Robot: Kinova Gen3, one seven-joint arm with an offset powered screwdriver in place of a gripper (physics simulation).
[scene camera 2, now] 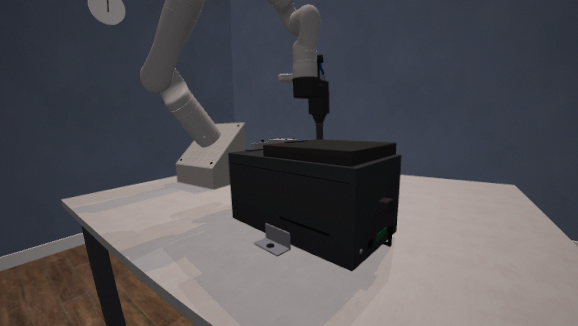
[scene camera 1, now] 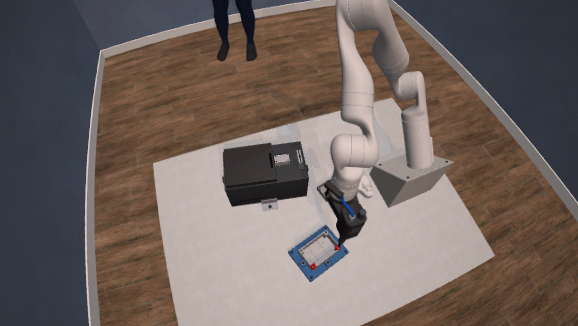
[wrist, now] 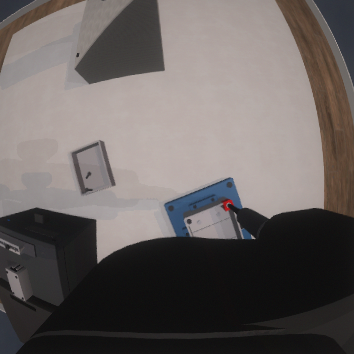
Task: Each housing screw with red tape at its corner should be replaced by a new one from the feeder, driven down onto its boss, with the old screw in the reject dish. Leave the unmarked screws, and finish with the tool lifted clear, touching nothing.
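Where they show: hand at its tool point: (scene camera 1: 338, 246) (wrist: 230, 206); arm's base at its link origin: (scene camera 2: 210, 138) (scene camera 1: 419, 164).
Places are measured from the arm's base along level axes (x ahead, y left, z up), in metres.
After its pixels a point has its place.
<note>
My screwdriver tip (scene camera 1: 339, 245) {x 0.391, y 0.116, z -0.076 m} (wrist: 230, 206) {x 0.389, y 0.112, z -0.078 m} points down at the red-taped right corner (scene camera 1: 337, 248) {x 0.395, y 0.118, z -0.101 m} (wrist: 226, 204) {x 0.390, y 0.113, z -0.100 m} of the light grey housing. It appears at or just above the screw there; exact contact and any screw on the bit cannot be made out. A second red-taped corner (scene camera 1: 313, 266) {x 0.495, y 0.139, z -0.096 m} is at the housing's lower side in scene camera 1. The housing (scene camera 1: 320, 249) {x 0.441, y 0.089, z -0.138 m} (wrist: 215, 227) {x 0.436, y 0.097, z -0.137 m} sits in a blue fixture (scene camera 1: 311, 276) {x 0.510, y 0.161, z -0.138 m} (wrist: 174, 215) {x 0.402, y 0.029, z -0.140 m}. The reject dish (wrist: 108, 164) {x 0.295, y -0.075, z -0.149 m} holds two dark screws (wrist: 88, 175) {x 0.307, y -0.120, z -0.151 m} (wrist: 88, 190) {x 0.333, y -0.125, z -0.150 m}. In scene camera 2 the black feeder (scene camera 1: 250, 162) {x 0.553, y -0.247, z 0.011 m} (scene camera 2: 300, 200) {x 0.540, y -0.322, z -0.068 m} (wrist: 80, 260) {x 0.444, y -0.135, z -0.077 m} hides the tip.
The feeder stands on the table (scene camera 1: 210, 270) {x 0.819, y 0.003, z -0.157 m} (scene camera 2: 475, 250) {x 0.793, y -0.201, z -0.157 m}, with a small metal bracket (scene camera 1: 270, 205) {x 0.531, y -0.142, z -0.151 m} (scene camera 2: 277, 240) {x 0.490, y -0.312, z -0.149 m} at its side. The arm's grey wedge base (scene camera 1: 407, 185) {x 0.107, y 0.056, z 0.015 m} (scene camera 2: 200, 175) {x 0.051, y -0.102, z -0.117 m} (wrist: 125, 50) {x 0.122, y -0.004, z -0.074 m} stands beyond the dish. A person's legs (scene camera 1: 235, 25) show past the table.
</note>
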